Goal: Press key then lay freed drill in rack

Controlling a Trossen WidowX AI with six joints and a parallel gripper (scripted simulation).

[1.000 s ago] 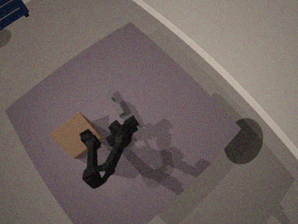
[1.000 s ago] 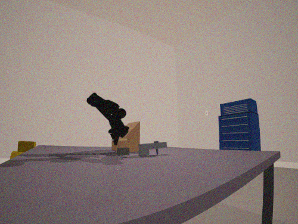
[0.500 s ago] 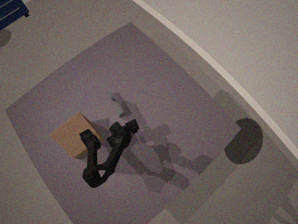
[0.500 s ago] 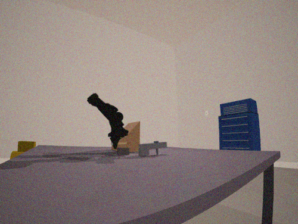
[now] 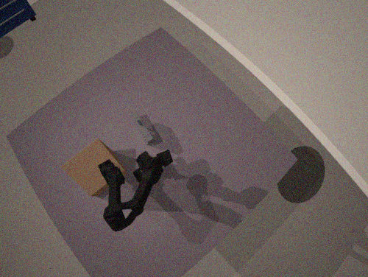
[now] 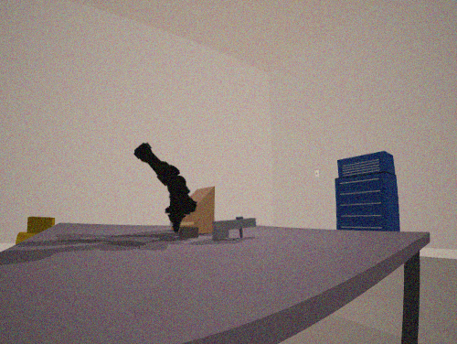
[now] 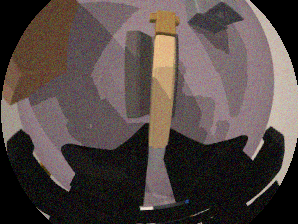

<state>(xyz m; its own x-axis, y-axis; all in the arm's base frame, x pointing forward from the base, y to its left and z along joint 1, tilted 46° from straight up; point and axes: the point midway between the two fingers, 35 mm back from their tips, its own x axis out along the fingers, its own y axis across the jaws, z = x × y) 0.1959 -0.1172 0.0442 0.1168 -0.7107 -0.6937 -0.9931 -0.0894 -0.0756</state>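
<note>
My gripper tip is 4 cm to the right of the drill and 4 cm below it.
</note>
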